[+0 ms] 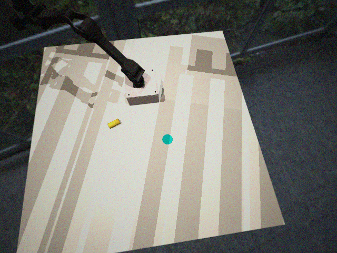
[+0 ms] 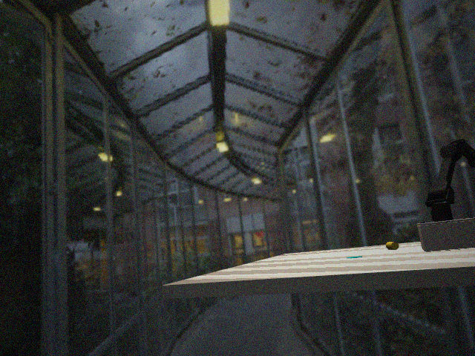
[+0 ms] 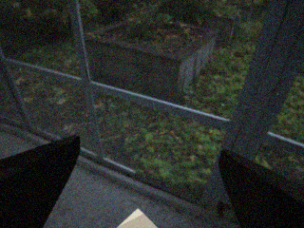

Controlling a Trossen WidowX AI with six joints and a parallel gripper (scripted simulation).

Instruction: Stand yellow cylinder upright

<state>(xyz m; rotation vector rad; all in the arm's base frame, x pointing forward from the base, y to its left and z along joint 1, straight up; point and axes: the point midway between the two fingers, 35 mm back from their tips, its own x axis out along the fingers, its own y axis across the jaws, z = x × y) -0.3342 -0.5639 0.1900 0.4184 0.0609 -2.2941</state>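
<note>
Right now the yellow tall cylinder is 570 mm ahead of my gripper tip, 430 mm to the left of it and 260 mm below it. From my gripper tip the other things lie so: cyan circle: 730 mm to the left, 680 mm ahead, 280 mm below.
</note>
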